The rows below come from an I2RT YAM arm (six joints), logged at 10 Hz.
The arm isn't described. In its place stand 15 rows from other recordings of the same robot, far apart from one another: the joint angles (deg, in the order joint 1, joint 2, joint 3, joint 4, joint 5, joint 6), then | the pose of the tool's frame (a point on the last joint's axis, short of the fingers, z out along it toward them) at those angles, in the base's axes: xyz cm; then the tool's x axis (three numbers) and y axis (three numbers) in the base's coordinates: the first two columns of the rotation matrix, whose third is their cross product.
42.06, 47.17, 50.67, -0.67, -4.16, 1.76 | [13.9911, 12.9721, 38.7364, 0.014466, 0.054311, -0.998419, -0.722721, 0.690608, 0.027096]
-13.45, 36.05, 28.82, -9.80, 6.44, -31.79 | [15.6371, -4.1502, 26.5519, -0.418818, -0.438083, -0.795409, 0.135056, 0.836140, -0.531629]
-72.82, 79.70, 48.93, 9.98, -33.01, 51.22 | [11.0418, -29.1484, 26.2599, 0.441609, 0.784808, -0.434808, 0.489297, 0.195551, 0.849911]
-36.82, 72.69, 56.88, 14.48, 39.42, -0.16 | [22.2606, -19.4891, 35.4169, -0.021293, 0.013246, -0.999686, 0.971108, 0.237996, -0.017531]
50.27, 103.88, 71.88, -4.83, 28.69, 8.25 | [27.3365, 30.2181, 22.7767, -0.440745, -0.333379, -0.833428, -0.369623, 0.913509, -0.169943]
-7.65, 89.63, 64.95, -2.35, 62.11, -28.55 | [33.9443, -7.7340, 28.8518, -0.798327, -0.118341, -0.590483, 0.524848, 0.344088, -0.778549]
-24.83, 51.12, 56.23, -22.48, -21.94, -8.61 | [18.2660, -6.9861, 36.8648, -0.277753, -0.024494, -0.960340, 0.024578, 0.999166, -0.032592]
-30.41, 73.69, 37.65, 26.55, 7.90, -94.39 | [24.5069, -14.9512, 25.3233, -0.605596, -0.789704, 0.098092, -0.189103, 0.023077, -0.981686]
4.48, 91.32, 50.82, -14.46, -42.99, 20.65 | [30.5946, 4.8320, 18.2033, -0.921599, 0.186543, -0.340377, -0.130831, 0.676324, 0.724892]
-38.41, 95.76, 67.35, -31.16, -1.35, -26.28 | [27.1674, -21.4333, 21.7884, -0.876674, 0.130207, -0.463130, 0.249383, 0.946233, -0.206036]
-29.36, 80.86, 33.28, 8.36, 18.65, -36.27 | [23.0685, -14.2834, 16.5642, -0.846868, -0.166726, -0.504992, 0.222608, 0.751253, -0.621342]
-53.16, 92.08, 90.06, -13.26, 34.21, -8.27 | [20.9620, -31.3180, 40.1394, -0.298341, 0.199830, -0.933306, 0.954038, 0.091487, -0.285380]
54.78, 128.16, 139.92, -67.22, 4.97, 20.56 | [27.5196, 38.4479, 33.9585, -0.720674, -0.414211, -0.555929, -0.568673, 0.811854, 0.132299]
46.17, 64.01, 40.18, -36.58, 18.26, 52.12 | [15.0636, 14.0811, 21.2956, -0.825914, 0.222001, -0.518248, 0.120466, 0.967473, 0.222451]
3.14, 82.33, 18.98, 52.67, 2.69, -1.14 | [25.5652, 1.2352, 16.2776, -0.184836, -0.030043, -0.982310, -0.012346, 0.999525, -0.028247]
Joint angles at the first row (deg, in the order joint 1, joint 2, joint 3, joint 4, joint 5, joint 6):
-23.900 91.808 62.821 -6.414 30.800 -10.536
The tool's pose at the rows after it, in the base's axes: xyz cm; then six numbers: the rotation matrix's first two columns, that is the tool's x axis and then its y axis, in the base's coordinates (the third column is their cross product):
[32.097, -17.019, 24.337, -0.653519, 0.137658, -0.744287, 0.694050, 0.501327, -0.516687]
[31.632, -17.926, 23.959, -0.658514, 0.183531, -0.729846, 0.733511, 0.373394, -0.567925]
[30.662, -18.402, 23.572, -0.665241, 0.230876, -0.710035, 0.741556, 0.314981, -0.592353]
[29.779, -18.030, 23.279, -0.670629, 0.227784, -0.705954, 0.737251, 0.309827, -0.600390]
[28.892, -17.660, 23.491, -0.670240, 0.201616, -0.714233, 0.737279, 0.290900, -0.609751]
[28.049, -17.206, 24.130, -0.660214, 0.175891, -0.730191, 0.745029, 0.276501, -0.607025]
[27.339, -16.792, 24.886, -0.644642, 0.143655, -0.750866, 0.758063, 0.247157, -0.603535]
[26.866, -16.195, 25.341, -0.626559, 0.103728, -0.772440, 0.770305, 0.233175, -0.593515]
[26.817, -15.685, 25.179, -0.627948, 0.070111, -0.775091, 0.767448, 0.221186, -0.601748]
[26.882, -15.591, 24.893, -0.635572, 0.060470, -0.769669, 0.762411, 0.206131, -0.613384]
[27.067, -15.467, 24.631, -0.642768, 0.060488, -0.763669, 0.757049, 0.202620, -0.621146]
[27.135, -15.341, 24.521, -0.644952, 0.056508, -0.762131, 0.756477, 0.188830, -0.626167]
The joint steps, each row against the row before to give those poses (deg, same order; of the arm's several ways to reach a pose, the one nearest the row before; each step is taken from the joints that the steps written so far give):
-0.356 2.261 -0.280 3.895 10.102 -0.367
-1.074 1.110 0.212 -0.169 7.681 0.818
-1.157 -0.365 -0.622 -2.572 3.157 1.723
-0.078 -1.796 -2.741 1.189 0.351 -0.644
-0.057 -2.436 -3.022 3.514 0.858 -2.491
0.078 -2.827 -2.291 2.512 0.438 -1.851
0.171 -2.591 -2.109 3.696 1.162 -2.424
0.627 -2.111 -2.352 4.566 0.476 -2.397
0.868 -0.483 -2.002 4.636 0.876 -2.793
0.270 0.420 -0.833 2.453 0.958 -1.591
0.389 0.552 -0.112 0.448 0.631 -0.276
0.323 0.250 -0.391 1.421 0.982 -0.800

